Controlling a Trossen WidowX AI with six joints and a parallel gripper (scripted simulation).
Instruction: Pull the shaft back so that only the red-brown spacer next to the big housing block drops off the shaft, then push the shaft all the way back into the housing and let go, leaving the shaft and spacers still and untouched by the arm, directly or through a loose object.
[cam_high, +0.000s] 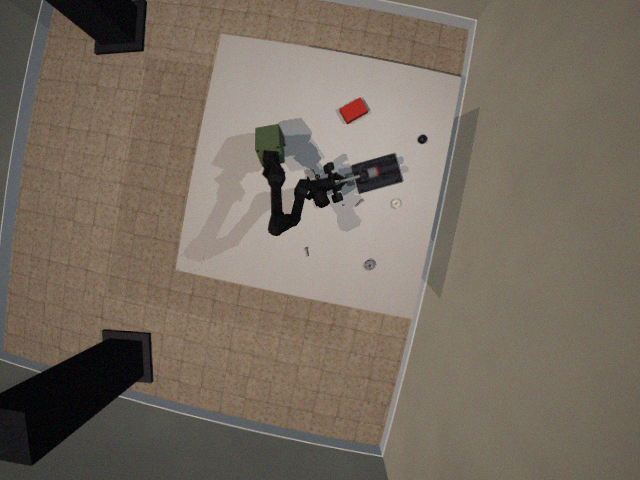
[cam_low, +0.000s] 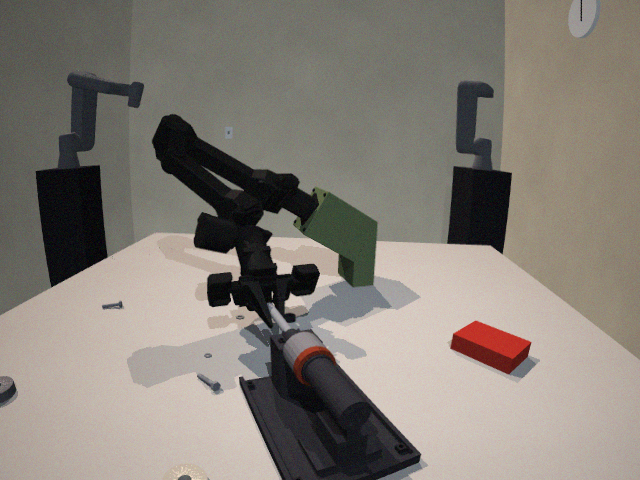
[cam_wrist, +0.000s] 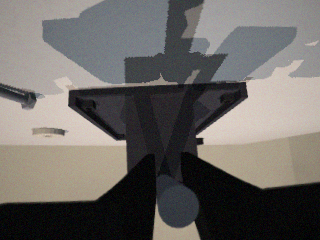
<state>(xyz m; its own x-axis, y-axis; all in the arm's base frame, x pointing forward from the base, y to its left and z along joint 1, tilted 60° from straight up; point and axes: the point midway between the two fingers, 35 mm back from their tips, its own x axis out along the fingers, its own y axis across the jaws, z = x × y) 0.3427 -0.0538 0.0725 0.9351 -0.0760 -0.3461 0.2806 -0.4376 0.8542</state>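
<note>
The thin grey shaft is 9 cm ahead of my hand and 3 cm to the left of it. Round my hand: black disc (42 cm ahead, 24 cm to the left, 7 cm below); red block (6 cm ahead, 37 cm to the left, 7 cm below); red-brown spacer (17 cm ahead, 5 cm to the left).
</note>
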